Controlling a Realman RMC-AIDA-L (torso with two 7-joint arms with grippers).
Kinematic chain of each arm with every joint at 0, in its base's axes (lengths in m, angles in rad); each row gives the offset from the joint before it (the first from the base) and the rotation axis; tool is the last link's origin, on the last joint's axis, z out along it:
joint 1: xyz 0 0 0.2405 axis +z
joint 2: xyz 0 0 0 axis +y
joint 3: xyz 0 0 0.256 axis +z
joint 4: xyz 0 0 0 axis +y
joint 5: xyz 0 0 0.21 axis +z
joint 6: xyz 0 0 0 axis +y
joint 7: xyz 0 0 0.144 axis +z
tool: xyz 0 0 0
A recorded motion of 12 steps. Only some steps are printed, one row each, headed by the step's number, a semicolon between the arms.
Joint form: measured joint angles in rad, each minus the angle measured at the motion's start. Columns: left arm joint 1, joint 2, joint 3, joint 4, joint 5, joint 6, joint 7; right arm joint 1, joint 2, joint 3, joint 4, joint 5, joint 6, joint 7.
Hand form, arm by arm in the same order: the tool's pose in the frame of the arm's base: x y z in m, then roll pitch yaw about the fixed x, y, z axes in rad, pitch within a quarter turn. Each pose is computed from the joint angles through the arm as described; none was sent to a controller.
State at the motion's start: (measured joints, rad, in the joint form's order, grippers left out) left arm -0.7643 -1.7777 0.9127 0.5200 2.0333 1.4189 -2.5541; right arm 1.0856 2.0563 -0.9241 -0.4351 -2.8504 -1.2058 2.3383
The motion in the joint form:
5: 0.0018 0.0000 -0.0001 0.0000 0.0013 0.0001 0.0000; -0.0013 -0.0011 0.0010 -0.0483 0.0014 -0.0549 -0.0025
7: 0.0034 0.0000 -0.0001 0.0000 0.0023 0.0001 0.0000; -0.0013 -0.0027 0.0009 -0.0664 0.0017 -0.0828 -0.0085
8: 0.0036 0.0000 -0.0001 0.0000 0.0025 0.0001 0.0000; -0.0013 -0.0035 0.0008 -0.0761 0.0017 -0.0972 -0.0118
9: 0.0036 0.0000 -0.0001 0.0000 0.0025 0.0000 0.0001; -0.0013 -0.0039 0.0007 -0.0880 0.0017 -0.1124 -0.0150
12: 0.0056 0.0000 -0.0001 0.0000 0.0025 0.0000 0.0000; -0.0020 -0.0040 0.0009 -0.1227 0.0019 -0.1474 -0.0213
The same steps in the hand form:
5: -0.2499 0.4119 0.0774 3.1121 -0.3431 1.3931; 0.1952 0.4232 -0.0388 -2.7045 -0.2732 -0.8058
7: -0.2507 0.4114 0.0774 3.1130 -0.3425 1.3946; 0.1926 0.4227 -0.0357 -2.7139 -0.2828 -0.7985
8: -0.2508 0.4114 0.0774 3.1131 -0.3424 1.3947; 0.1912 0.4225 -0.0341 -2.7186 -0.2878 -0.7943
9: -0.2508 0.4114 0.0774 3.1132 -0.3425 1.3946; 0.1894 0.4224 -0.0323 -2.7230 -0.2923 -0.7890
12: -0.2516 0.4109 0.0774 3.1132 -0.3425 1.3967; 0.1843 0.4230 -0.0273 -2.7306 -0.2979 -0.7742

